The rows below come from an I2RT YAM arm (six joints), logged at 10 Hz.
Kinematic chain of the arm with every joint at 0, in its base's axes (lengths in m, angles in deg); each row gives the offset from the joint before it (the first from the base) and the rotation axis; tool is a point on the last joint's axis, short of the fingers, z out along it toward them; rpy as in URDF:
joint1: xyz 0 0 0.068 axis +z
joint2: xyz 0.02 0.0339 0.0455 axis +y
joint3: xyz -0.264 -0.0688 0 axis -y
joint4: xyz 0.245 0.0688 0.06 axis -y
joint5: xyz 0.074 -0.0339 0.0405 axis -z
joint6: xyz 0.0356 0 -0.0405 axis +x
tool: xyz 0 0 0 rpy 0 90 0
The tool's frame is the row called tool.
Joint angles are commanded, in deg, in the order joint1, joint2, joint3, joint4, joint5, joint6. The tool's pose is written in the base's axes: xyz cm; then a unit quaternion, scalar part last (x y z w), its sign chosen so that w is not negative. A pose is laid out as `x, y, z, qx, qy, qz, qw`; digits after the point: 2 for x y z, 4 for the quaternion.
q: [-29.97 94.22 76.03 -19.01 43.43 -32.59]
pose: 30.87, -20.63, 29.69, 0.1454, 0.8357, -0.4977, 0.1810
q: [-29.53 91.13 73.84 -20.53 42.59 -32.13]
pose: 29.80, -19.65, 30.05, 0.1407, 0.8402, -0.4901, 0.1847
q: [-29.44 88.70 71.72 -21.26 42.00 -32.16]
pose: 28.85, -19.02, 30.11, 0.1364, 0.8434, -0.4856, 0.1849
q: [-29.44 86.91 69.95 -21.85 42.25 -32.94]
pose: 28.07, -18.59, 30.01, 0.1299, 0.8456, -0.4867, 0.1764
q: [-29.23 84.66 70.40 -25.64 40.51 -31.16]
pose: 27.25, -17.90, 30.93, 0.1322, 0.8523, -0.4709, 0.1856
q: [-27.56 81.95 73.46 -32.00 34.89 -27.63]
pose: 26.78, -16.27, 33.11, 0.1250, 0.8664, -0.4263, 0.2279
